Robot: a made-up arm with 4 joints.
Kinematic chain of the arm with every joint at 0, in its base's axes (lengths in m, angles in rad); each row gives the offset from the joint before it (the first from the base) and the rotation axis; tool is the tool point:
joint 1: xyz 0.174 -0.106 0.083 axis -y
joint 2: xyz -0.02 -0.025 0 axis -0.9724 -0.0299 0.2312
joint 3: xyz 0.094 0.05 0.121 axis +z
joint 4: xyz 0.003 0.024 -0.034 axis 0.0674 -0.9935 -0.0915
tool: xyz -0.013 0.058 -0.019
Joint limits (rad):
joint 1: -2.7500..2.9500
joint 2: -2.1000..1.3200
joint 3: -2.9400..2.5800
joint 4: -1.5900..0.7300
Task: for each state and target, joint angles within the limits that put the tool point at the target. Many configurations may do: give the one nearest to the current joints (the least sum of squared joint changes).
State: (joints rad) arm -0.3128 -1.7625 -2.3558 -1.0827
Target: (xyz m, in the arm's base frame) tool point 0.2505 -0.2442 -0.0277
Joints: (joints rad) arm -0.3854 -1.9555 -2.3910 -1.0546
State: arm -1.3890 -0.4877 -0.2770 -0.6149
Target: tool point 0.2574 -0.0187 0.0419
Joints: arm -1.6530 -0.0992 0.2909 -0.5046
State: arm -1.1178 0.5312 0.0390 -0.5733
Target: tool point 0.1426 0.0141 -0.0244
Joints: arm -0.8277 1.1534 -0.5359 -0.4316
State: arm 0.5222 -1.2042 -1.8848 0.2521
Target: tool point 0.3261 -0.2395 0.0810
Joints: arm -0.2232 -1.5726 -1.5146 -0.4821
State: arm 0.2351 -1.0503 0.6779 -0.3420
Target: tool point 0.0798 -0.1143 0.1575
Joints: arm 1.0694 -0.7723 0.7130 -0.4066
